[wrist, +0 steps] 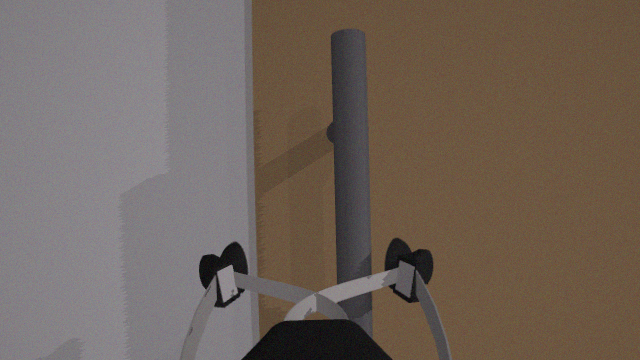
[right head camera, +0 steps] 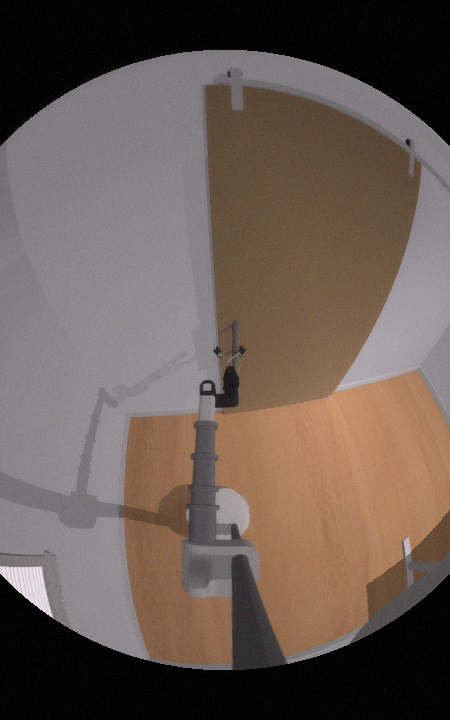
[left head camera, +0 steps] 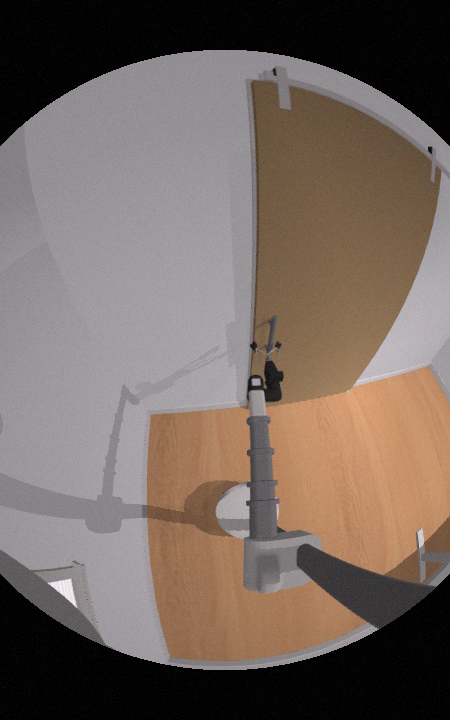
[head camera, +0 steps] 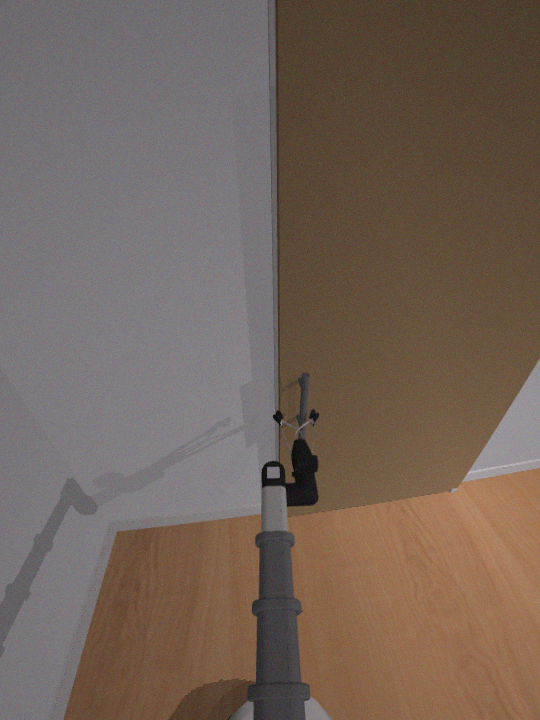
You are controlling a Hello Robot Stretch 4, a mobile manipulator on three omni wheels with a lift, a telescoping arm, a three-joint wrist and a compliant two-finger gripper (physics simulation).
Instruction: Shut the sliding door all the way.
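Seen in the pictures: gripper, fingertip midpoint: [wrist: 316, 260] [right head camera: 228, 346] [left head camera: 264, 341] [head camera: 295, 411]; robot's base, link origin: [right head camera: 219, 513] [left head camera: 246, 509].
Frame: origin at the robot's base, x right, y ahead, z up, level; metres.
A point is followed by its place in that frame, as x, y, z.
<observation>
The brown sliding door [head camera: 406, 232] @[0.375, 0.884, 1.403] [left head camera: 339, 212] @[0.368, 0.882, 1.486] [right head camera: 307, 212] @[0.399, 0.886, 1.485] [wrist: 500, 150] @[0.264, 0.871, 0.920] stands with its left edge along the light strip of the grey wall. Its upright grey bar handle [head camera: 304, 392] @[0.109, 0.783, 0.937] [left head camera: 272, 329] @[0.109, 0.784, 0.932] [right head camera: 235, 334] @[0.115, 0.784, 0.932] [wrist: 351, 150] @[0.110, 0.783, 0.915] is near that left edge. My gripper [head camera: 296, 417] @[0.084, 0.801, 0.835] [left head camera: 265, 346] @[0.084, 0.801, 0.835] [right head camera: 229, 350] @[0.084, 0.801, 0.835] [wrist: 316, 260] @[0.084, 0.801, 0.835] is open at the handle's lower part. In the wrist view the handle runs between the spread fingertips, nearer the right one and touching neither that I can see. The left fingertip overlaps the wall strip in that view. The handle's lower end is hidden behind the gripper.
The grey wall [head camera: 133, 232] @[-0.344, 0.858, 1.424] [left head camera: 148, 238] @[-0.390, 0.853, 1.380] is left of the door. Two hangers [left head camera: 283, 90] [right head camera: 236, 90] @[0.131, 0.849, 1.982] [left head camera: 433, 164] [right head camera: 411, 158] hold the door at the top rail. A side wall meets the wood floor [head camera: 377, 610] @[0.440, 0.432, -0.028] at left. My arm [head camera: 277, 610] @[0.001, 0.228, 0.948] reaches over the floor.
</observation>
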